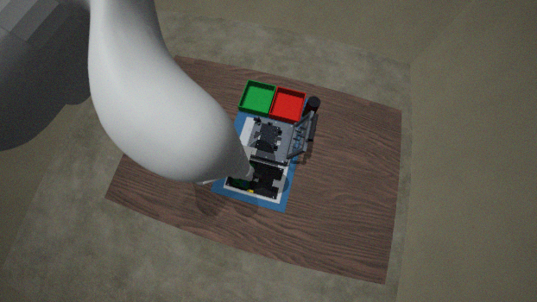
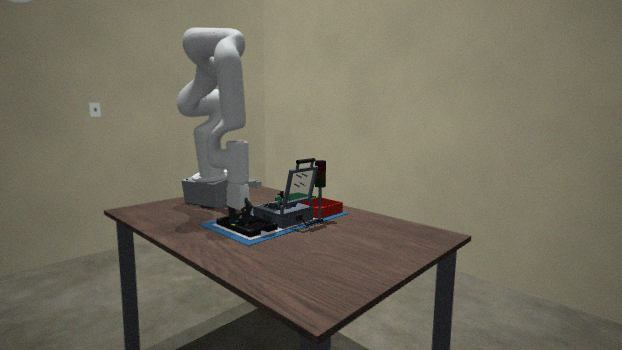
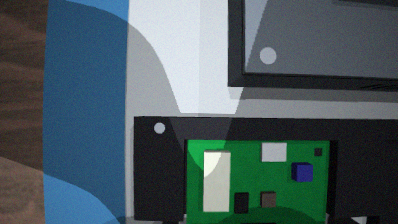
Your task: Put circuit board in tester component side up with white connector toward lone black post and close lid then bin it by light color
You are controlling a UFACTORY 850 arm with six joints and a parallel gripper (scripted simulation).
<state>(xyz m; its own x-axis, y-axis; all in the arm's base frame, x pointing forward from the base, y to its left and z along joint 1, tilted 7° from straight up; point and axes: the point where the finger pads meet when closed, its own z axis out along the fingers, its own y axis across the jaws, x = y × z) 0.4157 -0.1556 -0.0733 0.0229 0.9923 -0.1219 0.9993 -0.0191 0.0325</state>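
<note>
Now: the green circuit board right at my hand. The rest, counted from my hand: red bin 110 mm ahead, 370 mm to the left, 10 mm below; then tester lid 190 mm ahead, 170 mm to the left, 160 mm above; then green bin 40 mm behind, 370 mm to the left, 10 mm below.
</note>
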